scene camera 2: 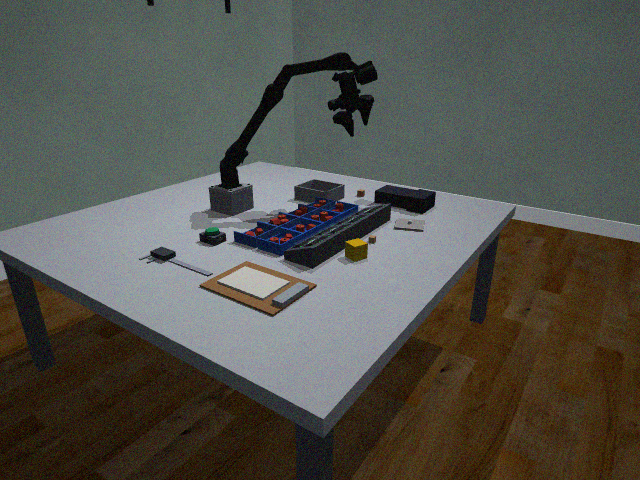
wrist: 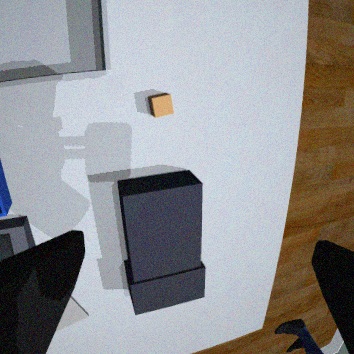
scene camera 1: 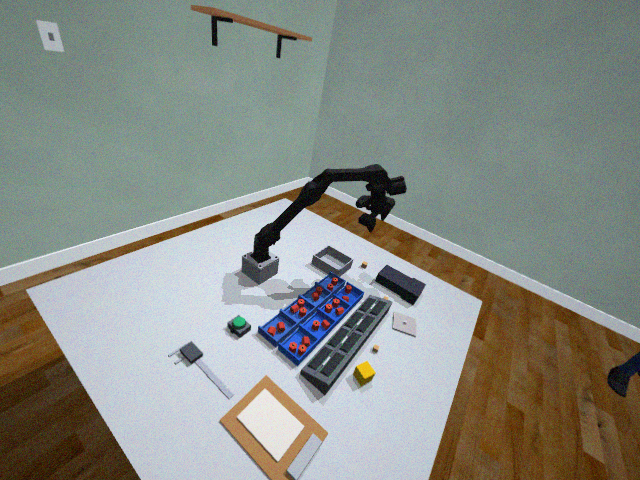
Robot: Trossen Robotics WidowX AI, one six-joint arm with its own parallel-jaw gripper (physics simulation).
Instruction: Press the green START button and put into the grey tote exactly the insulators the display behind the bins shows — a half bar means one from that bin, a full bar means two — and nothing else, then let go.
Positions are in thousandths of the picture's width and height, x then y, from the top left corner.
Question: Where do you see a grey tote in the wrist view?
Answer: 134,134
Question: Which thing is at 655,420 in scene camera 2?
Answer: A black box.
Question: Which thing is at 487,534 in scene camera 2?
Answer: A dark display.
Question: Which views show my gripper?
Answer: Scene camera 2, the wrist view and scene camera 1: all of them.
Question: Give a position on a grey tote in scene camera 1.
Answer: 513,541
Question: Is my gripper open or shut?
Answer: Open.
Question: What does my gripper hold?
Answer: Nothing.
